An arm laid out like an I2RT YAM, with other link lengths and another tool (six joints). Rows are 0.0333 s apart.
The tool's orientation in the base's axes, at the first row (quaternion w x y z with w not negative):
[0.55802, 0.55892, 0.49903, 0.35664]
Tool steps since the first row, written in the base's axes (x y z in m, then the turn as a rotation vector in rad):
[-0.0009, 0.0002, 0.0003, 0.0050, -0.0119, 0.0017]
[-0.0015, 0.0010, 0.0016, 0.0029, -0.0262, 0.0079]
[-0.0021, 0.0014, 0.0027, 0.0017, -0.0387, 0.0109]
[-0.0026, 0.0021, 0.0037, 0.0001, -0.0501, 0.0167]
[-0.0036, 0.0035, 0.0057, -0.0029, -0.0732, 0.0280]
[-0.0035, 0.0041, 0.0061, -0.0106, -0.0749, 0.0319]
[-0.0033, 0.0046, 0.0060, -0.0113, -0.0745, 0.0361]
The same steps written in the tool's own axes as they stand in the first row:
[-0.0001, 0.0002, -0.0010, -0.0104, 0.0010, 0.0078]
[0.0003, 0.0014, -0.0019, -0.0256, 0.0050, 0.0088]
[0.0004, 0.0025, -0.0027, -0.0383, 0.0063, 0.0107]
[0.0008, 0.0035, -0.0035, -0.0505, 0.0103, 0.0115]
[0.0016, 0.0054, -0.0051, -0.0751, 0.0181, 0.0134]
[0.0021, 0.0059, -0.0052, -0.0793, 0.0205, 0.0060]
[0.0026, 0.0059, -0.0051, -0.0797, 0.0246, 0.0047]

